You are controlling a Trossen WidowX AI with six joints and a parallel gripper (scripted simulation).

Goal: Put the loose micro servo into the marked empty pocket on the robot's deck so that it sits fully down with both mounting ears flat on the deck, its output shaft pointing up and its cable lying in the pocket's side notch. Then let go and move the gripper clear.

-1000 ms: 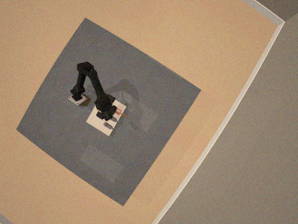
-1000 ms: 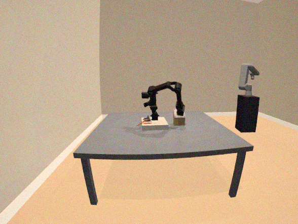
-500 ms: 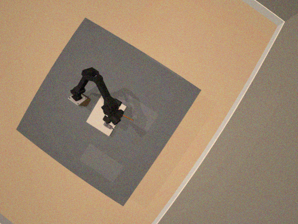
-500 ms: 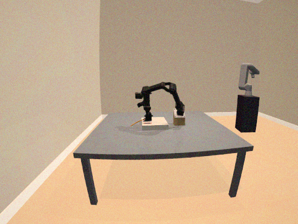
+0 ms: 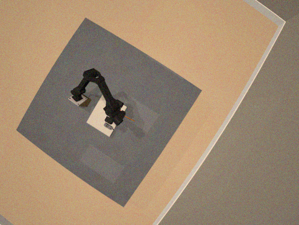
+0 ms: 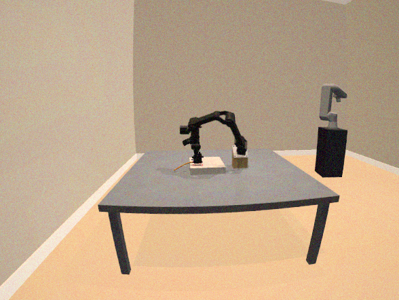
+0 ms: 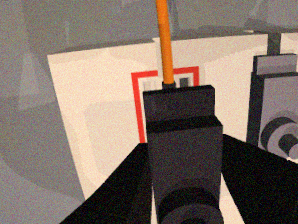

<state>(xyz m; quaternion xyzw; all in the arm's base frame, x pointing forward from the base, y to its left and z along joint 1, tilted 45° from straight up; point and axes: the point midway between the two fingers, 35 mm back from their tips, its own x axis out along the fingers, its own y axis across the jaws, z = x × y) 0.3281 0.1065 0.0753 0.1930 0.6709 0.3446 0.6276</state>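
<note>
The white deck is 110 mm behind my gripper tip, 90 mm to the right of it and 90 mm below it.
</note>
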